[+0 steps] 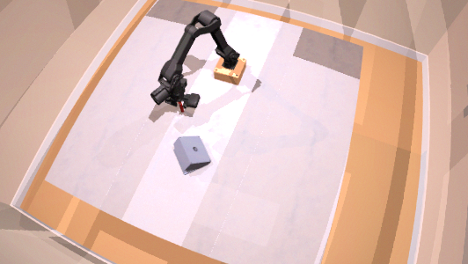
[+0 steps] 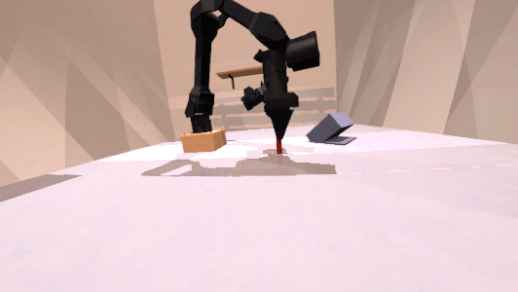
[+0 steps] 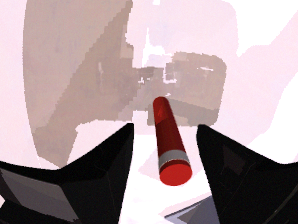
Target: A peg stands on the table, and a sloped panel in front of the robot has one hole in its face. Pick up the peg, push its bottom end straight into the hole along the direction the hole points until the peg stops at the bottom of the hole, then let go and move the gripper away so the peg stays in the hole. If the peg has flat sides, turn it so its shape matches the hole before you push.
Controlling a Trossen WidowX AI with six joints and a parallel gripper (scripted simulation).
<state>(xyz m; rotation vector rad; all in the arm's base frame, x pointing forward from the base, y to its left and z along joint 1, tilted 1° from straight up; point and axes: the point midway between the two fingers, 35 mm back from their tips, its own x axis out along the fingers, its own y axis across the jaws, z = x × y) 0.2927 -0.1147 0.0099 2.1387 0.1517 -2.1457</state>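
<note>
The sloped panel lies 18 cm ahead of my gripper tip and 14 cm to the left of it. The rest, counted from my gripper tip: red peg (2 cm above).
</note>
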